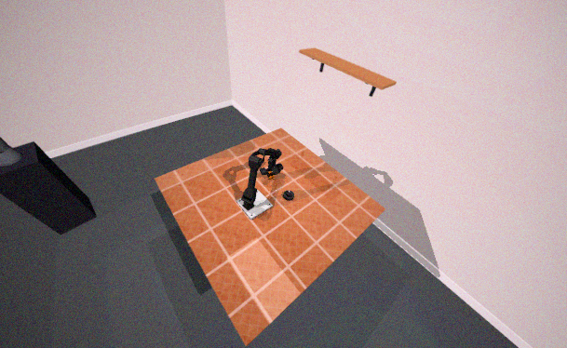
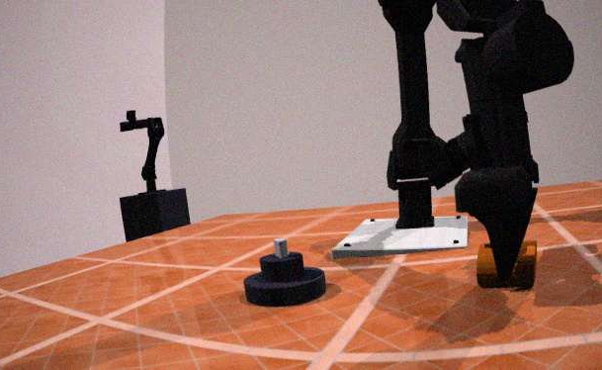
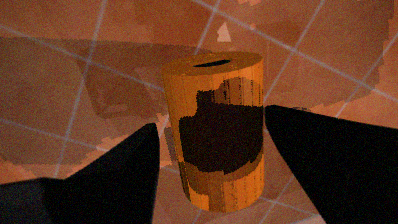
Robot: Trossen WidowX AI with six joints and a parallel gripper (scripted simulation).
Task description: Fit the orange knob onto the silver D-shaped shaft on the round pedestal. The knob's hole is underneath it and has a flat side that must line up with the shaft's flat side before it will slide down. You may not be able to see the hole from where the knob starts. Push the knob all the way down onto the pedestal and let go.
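The orange knob lies 10 mm to the left of my gripper tip and 10 mm above it. The rest, counted from my gripper tip: round pedestal 30 mm behind, 230 mm to the right, 20 mm above.
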